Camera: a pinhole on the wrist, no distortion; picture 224 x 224 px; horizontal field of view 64.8 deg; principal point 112.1 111.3 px. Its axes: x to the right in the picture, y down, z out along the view. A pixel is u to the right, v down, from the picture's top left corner.
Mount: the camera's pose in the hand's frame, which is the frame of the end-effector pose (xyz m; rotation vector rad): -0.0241 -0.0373 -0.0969 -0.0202 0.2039 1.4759
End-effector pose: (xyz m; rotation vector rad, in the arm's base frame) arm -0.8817 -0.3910 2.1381 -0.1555 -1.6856 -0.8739
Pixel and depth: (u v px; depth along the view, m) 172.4 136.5 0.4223
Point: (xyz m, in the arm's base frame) -1.0243 -0.0771 2.1841
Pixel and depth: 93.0 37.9 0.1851
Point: -0.9882 -0.3946 2.1812
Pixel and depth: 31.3 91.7 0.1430
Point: -0.9678 -0.4201 2.1006
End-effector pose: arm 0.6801 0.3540 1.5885 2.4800 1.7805 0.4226
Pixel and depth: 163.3 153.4 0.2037
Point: 0.7427 0.3077 1.4958
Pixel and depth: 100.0 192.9 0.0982
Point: 0.6407 0.3095 1.5671
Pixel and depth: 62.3 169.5 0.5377
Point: 0.6703 0.3020 1.0868
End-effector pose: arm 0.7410 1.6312 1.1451 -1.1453 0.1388 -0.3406
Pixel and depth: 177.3 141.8 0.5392
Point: 0.8727 2.0905 1.0923
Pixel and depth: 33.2 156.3 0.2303
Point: 0.7055 1.7458 1.2953
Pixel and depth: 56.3 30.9 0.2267
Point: 0.8536 1.6742 1.2819
